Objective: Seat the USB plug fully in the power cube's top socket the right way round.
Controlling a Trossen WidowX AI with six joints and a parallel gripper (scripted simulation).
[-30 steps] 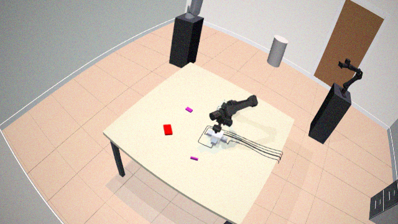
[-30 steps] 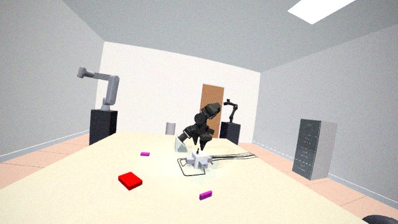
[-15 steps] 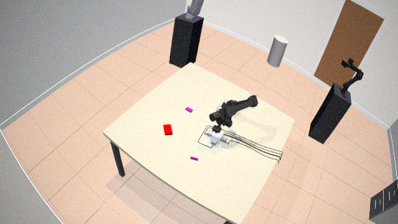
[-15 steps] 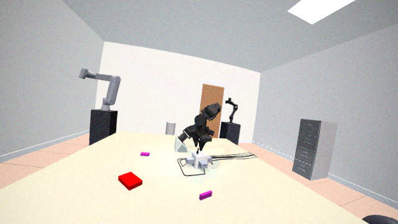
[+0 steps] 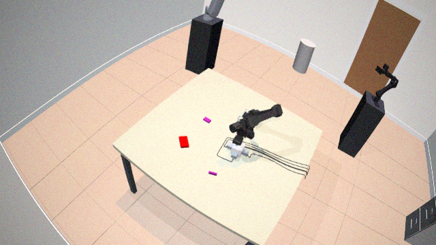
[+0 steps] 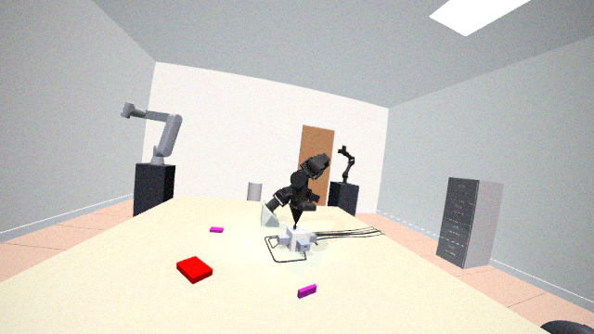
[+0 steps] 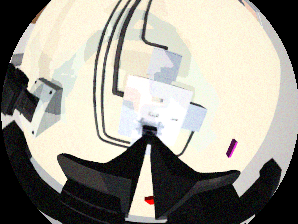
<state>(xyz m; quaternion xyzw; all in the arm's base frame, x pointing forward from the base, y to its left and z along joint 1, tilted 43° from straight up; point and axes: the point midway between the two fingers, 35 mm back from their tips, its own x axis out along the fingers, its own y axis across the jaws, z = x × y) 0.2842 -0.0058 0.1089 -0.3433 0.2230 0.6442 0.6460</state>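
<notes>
My gripper tip is 2 cm above the USB plug. Round my gripper tip: red block 34 cm to the right, 15 cm ahead, 10 cm below; magenta block 32 cm to the right, 14 cm behind, 10 cm below.
</notes>
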